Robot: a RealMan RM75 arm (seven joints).
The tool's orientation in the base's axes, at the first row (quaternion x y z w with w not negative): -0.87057 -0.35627 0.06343 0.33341
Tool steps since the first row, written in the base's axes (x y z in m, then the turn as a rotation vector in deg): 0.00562 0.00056 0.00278 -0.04 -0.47 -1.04; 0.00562 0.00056 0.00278 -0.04 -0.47 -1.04; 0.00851 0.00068 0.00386 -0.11 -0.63 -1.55; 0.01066 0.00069 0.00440 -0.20 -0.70 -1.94; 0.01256 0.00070 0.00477 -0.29 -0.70 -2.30; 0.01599 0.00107 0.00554 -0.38 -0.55 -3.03; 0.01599 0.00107 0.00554 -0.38 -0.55 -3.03; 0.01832 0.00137 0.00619 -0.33 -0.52 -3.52; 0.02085 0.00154 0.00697 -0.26 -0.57 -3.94; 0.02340 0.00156 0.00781 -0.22 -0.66 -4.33
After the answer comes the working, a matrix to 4 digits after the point.
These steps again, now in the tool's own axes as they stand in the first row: 0.00487 0.00122 -0.00380 -0.47 0.87 0.56; 0.00487 0.00122 -0.00380 -0.47 0.87 0.56; 0.00722 0.00215 -0.00557 -0.70 1.24 0.89; 0.00888 0.00305 -0.00673 -0.86 1.46 1.19; 0.01034 0.00391 -0.00767 -0.97 1.64 1.50; 0.01322 0.00522 -0.00926 -1.03 1.96 2.17; 0.01322 0.00522 -0.00926 -1.03 1.96 2.17; 0.01522 0.00600 -0.01041 -1.04 2.28 2.55; 0.01730 0.00688 -0.01180 -1.07 2.61 2.82; 0.01930 0.00782 -0.01332 -1.15 2.93 3.06
The tool's axes in the first row as the columns of a matrix, in the base's axes (rounded; the answer above uses it unrounded):
0.7381 0.5780 -0.3480
0.6626 -0.5238 0.5353
0.1271 -0.6257 -0.7696

